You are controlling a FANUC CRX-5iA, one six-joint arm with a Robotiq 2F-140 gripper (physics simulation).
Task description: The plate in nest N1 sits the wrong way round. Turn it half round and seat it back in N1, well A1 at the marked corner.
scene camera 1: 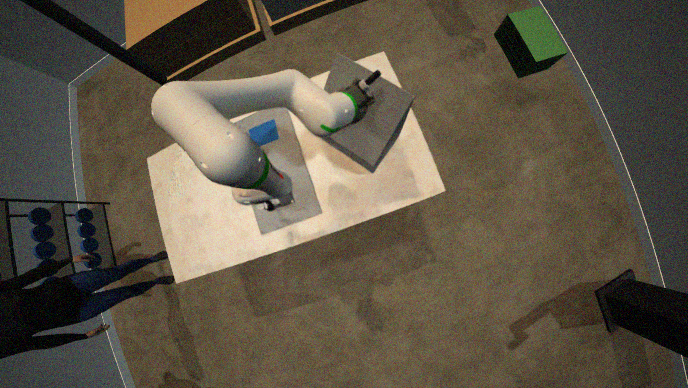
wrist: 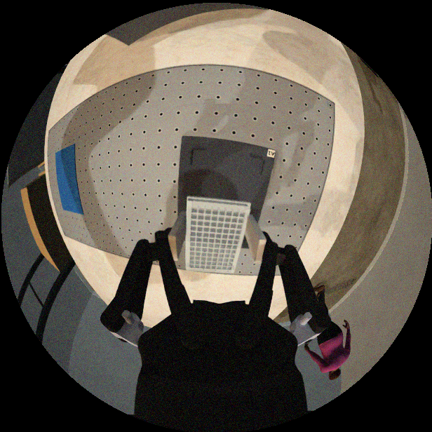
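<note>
The plate (wrist: 217,237), pale with a grid of square wells, is between the two finger pads in the wrist view. My gripper (wrist: 216,222) is shut on its two long sides. The plate hangs above the dark nest (wrist: 225,167) and hides the nest's near part. The nest has corner brackets and a small white tag near its far right corner, marked A1. Which well of the plate is A1 cannot be told. In the scene view the arm hides most of the gripper, and the plate and nest cannot be made out.
The nest stands on a grey perforated board (scene camera 1: 300,216) (wrist: 125,110) on the pale table (scene camera 1: 210,250). A blue block (scene camera 1: 264,132) (wrist: 68,179) stands on that board. The arm's base is on a grey slab (scene camera 1: 387,112). A person (scene camera 1: 55,300) stands beside the table.
</note>
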